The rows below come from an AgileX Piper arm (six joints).
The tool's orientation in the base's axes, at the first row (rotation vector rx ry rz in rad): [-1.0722, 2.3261, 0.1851]
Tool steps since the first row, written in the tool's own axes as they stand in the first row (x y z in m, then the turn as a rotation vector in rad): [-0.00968, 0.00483, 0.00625, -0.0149, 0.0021, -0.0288]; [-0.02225, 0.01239, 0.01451, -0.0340, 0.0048, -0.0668]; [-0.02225, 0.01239, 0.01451, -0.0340, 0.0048, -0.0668]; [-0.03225, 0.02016, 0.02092, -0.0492, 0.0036, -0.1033]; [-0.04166, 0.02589, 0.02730, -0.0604, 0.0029, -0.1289]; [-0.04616, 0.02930, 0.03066, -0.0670, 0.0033, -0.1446]
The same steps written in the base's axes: [0.00420, 0.01176, -0.00041, -0.0064, 0.0012, 0.0318]; [0.00877, 0.02794, -0.00120, -0.0150, 0.0024, 0.0736]; [0.00877, 0.02794, -0.00120, -0.0150, 0.0024, 0.0736]; [0.01105, 0.04193, -0.00188, -0.0222, -0.0011, 0.1123]; [0.01451, 0.05416, -0.00264, -0.0270, -0.0031, 0.1398]; [0.01580, 0.06057, -0.00333, -0.0307, -0.0039, 0.1564]
